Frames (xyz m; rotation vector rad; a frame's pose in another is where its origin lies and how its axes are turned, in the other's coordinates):
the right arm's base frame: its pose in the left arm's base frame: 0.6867 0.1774 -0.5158 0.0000 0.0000 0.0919
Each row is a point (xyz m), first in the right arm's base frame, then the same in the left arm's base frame.
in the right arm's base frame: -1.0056 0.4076 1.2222
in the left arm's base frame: -0.3521 0.4910 0.7064
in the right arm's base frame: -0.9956 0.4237 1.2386
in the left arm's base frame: -0.3436 0.5079 0.7228
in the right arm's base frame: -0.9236 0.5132 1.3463
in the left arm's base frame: -0.2801 0.6037 0.8305
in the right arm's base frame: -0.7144 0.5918 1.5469
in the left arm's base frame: -0.0790 0.7011 1.0311
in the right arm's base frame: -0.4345 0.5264 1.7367
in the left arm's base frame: 0.2057 0.6617 1.2209
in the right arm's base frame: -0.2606 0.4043 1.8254
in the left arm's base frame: 0.3901 0.5561 1.3096
